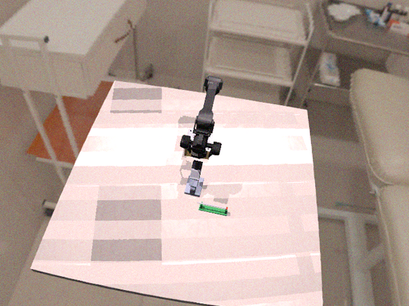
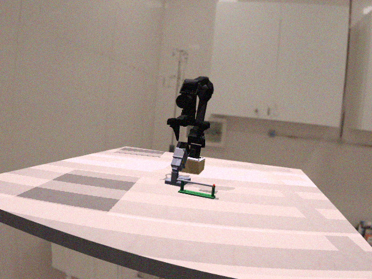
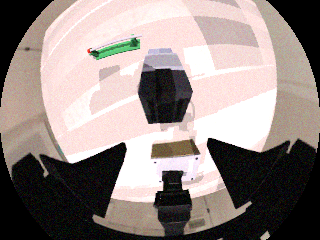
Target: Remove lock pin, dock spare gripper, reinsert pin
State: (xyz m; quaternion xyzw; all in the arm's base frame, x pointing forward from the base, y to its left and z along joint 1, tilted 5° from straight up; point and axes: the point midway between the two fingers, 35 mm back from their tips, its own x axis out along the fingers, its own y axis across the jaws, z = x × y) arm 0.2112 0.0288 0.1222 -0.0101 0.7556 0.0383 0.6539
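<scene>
Right now my gripper tip is 180 mm short of the green rack, 130 mm to the right of it and 150 mm above it. Also, from my gripper tip: grey mount (90 mm ahead, 10 mm to the left, 120 mm below); then spare gripper (70 mm ahead, 50 mm below).
</scene>
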